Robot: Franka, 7 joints.
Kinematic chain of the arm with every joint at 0, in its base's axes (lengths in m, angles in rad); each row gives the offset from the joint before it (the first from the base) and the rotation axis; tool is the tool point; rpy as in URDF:
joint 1: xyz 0 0 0.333 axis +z
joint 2: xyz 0 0 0 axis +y
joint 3: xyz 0 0 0.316 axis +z
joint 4: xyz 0.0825 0 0 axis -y
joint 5: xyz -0.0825 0 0.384 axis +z
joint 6: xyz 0 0 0 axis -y
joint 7: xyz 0.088 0 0 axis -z
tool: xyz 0 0 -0.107 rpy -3.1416 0 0
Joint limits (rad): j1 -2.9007..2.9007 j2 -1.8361..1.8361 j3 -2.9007..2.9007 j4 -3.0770..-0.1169 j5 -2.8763..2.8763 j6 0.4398..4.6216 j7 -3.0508..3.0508
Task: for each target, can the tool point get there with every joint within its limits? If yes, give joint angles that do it. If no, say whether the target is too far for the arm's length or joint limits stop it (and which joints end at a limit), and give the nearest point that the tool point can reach.
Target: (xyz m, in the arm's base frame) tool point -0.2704 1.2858 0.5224
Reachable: no: too far | nearest point -0.1747 0.8309 0.4554 | short by 0.470 m
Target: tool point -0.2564 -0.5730 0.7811
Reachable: yes | joints -1.2615 1.1633 -1.9366 -0.9525 2.4291 3.1972 -0.2660
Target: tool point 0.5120 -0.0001 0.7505
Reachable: yes | joints 2.0997 -1.4388 -0.8510 -1.9891 0.0497 3.4511 2.3556
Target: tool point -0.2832 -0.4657 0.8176
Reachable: yes | joints -0.8947 -0.1097 -1.0321 -1.3442 2.2634 3.0348 -0.0875
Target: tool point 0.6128 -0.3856 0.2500
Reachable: yes | joints -0.8178 1.0664 0.6404 -0.9527 2.2511 3.6102 -0.2526
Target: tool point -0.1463 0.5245 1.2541
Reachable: no: too far | nearest point -0.1173 0.4205 1.0715 | short by 0.212 m
